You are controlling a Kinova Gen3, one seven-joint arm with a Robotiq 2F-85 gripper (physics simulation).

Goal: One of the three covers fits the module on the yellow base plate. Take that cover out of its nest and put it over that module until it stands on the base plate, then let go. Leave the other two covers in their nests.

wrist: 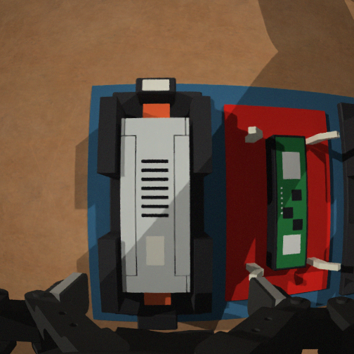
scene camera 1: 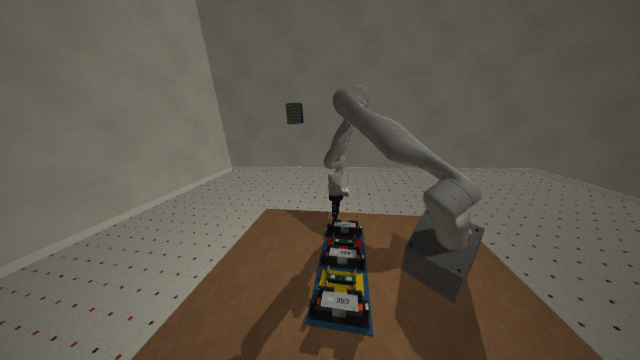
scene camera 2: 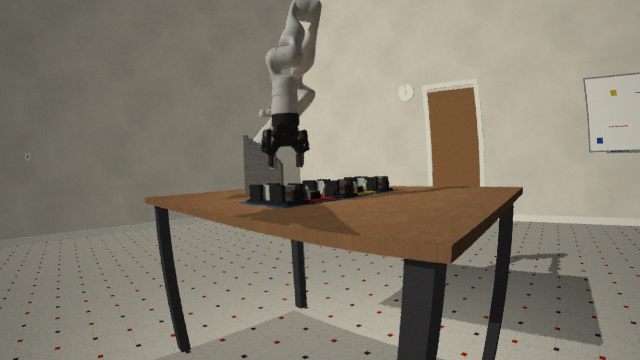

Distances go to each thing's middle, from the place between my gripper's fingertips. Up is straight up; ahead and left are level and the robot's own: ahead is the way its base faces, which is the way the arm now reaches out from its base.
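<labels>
Relative to the red base plate (wrist: 245,165), my hand is 60 mm past it, 90 mm to the right of it and 90 mm above it.
</labels>
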